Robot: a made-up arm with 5 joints.
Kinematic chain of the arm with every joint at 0, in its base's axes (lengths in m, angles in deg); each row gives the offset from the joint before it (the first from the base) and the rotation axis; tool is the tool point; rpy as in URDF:
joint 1: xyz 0 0 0.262 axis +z
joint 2: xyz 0 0 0 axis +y
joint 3: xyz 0.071 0 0.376 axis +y
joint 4: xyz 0.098 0 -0.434 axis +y
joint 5: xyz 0.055 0 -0.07 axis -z
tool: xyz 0 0 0 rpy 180 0 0
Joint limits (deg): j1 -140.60..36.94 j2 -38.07..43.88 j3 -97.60..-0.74 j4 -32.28..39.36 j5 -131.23..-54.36
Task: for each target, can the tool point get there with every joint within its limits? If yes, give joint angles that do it. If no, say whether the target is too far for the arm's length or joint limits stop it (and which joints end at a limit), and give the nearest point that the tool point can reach.
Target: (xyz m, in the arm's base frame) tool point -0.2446 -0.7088 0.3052
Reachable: yes | joints -109.04 37.69 -83.13 -21.85 -82.04
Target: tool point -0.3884 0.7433 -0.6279
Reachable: no: too far | nearest point 0.1827 0.1373 -0.0436 | short by 1.017 m
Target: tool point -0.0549 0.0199 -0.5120
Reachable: no: joint limits stop it (at a limit: joint 1, joint 2) | nearest point -0.1285 -0.1056 -0.0299 | short by 0.504 m
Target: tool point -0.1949 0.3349 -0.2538
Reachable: no: joint limits stop it (at a limit: joint 1, joint 2) | nearest point 0.1043 0.0784 -0.0184 | short by 0.459 m
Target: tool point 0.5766 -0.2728 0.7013
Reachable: yes | joints -25.32 8.67 -88.41 -13.78 -117.28
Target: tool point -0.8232 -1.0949 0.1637
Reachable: no: too far | nearest point -0.4847 -0.6447 0.2870 | short by 0.577 m
